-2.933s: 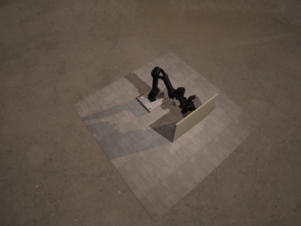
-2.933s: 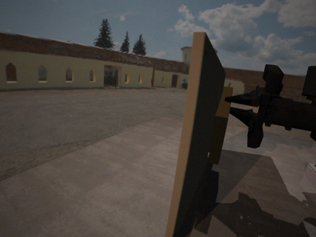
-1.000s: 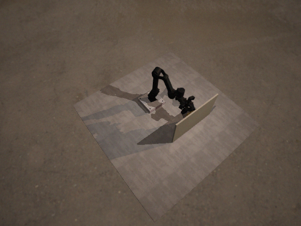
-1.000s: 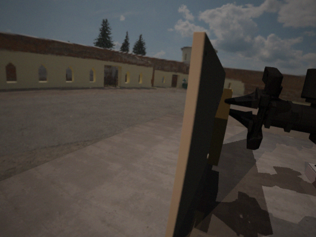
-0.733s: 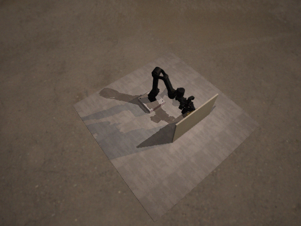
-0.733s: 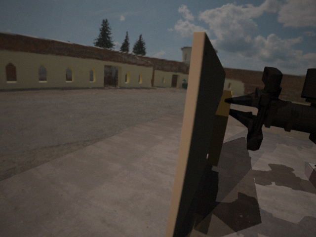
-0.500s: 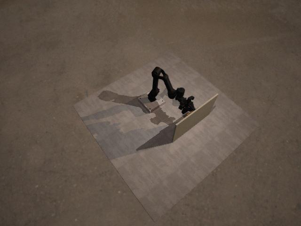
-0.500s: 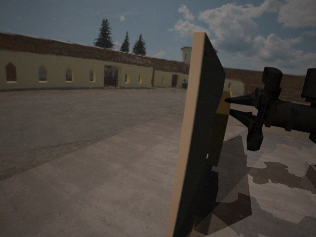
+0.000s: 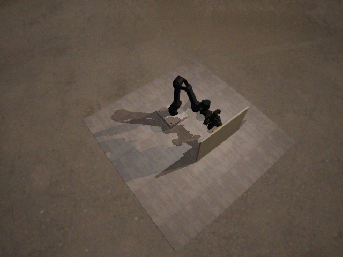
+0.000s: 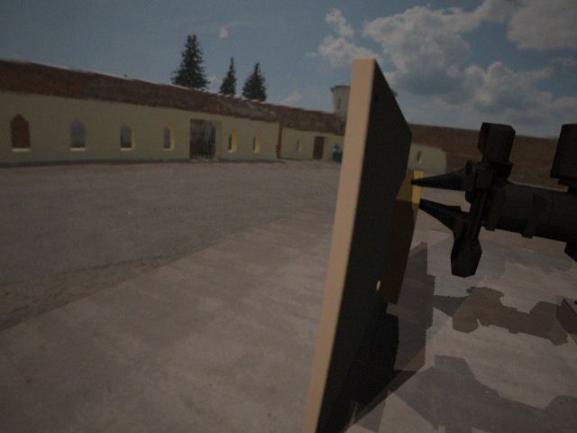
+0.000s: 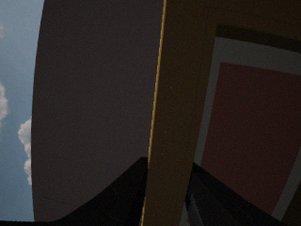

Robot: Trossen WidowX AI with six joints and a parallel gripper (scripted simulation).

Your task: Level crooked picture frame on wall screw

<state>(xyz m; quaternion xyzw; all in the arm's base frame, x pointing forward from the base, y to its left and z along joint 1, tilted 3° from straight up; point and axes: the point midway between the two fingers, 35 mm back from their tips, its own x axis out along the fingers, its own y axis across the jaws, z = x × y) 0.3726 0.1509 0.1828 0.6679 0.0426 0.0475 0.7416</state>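
My gripper tip is 50 mm above the picture frame, 10 mm to the left of it and 10 mm short of it. Also, from my gripper tip: wall panel (60 mm below, 20 mm ahead, 10 mm to the right).
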